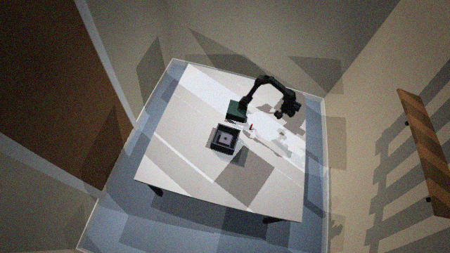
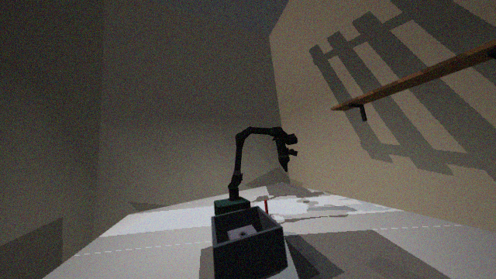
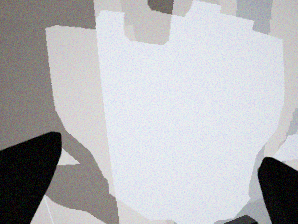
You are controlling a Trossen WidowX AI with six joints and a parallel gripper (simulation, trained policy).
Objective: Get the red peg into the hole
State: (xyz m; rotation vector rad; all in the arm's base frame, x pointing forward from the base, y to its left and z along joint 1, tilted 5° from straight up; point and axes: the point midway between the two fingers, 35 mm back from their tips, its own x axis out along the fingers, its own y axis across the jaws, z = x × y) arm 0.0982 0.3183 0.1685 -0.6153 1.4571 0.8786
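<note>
My gripper tip is now 80 mm short of the red peg, 210 mm to the left of it and 160 mm above it. The rest, counted from my gripper tip: dark box (260 mm ahead, 390 mm to the right, 170 mm below); then grey plate (260 mm ahead, 390 mm to the right, 150 mm below).
</note>
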